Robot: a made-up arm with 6 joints. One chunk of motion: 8 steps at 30 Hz.
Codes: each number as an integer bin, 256 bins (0 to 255) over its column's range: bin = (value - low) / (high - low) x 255, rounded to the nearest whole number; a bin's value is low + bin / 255 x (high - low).
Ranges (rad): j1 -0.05..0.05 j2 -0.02..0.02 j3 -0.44..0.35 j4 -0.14..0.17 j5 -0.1..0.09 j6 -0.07..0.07
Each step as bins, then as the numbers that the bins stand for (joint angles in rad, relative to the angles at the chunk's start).
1 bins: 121 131 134 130 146 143
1 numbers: -0.0025 0.0005 -0.0249 0.0180 0.0088 0.0085
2 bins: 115 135 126 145 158 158
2 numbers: -0.0049 0.0012 -0.0496 0.0363 0.0177 0.0167
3 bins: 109 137 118 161 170 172
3 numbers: -0.0073 0.0015 -0.0744 0.0557 0.0267 0.0244
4 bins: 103 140 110 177 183 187
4 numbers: -0.0096 0.0020 -0.0992 0.0752 0.0364 0.0327
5 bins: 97 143 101 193 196 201
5 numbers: -0.0120 0.0024 -0.1271 0.0946 0.0460 0.0404
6 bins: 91 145 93 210 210 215
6 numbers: -0.0143 0.0027 -0.1519 0.1153 0.0565 0.0480
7 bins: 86 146 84 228 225 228
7 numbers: -0.0163 0.0029 -0.1798 0.1372 0.0676 0.0552
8 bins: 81 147 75 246 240 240
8 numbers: -0.0182 0.0031 -0.2076 0.1591 0.0788 0.0618
